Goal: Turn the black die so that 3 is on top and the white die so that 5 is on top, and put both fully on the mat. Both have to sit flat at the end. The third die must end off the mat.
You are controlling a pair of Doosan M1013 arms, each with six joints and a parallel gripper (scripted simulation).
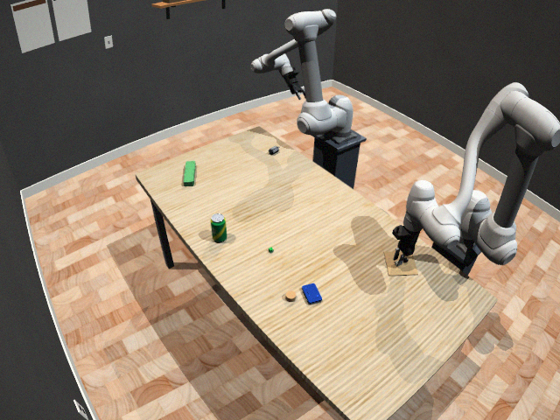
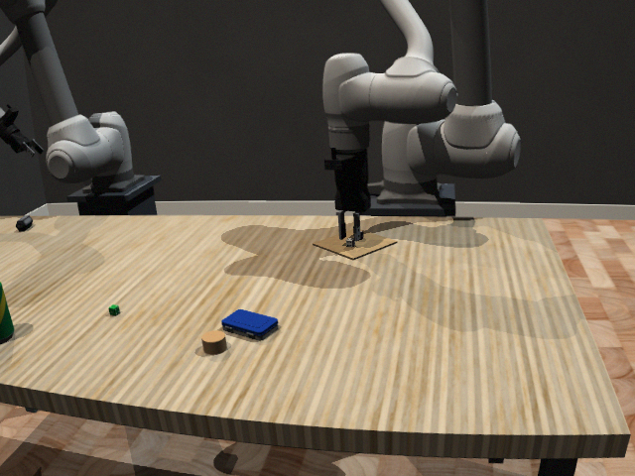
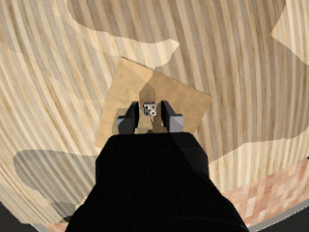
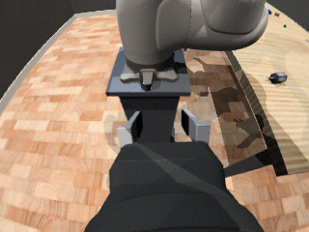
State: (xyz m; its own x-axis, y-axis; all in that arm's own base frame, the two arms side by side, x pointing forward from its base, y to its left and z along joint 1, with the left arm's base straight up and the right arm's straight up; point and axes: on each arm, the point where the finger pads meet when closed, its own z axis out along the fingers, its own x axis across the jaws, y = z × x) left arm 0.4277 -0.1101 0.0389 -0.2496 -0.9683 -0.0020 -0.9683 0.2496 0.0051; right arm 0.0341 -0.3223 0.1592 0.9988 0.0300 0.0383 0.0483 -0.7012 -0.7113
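The white die is 30 mm below my left hand. From my left hand the other things lie so: black die (50 mm behind, 10 mm to the left, 30 mm below); blue case (410 mm ahead, 60 mm to the right, 30 mm below); tan mat (30 mm behind, 40 mm below).
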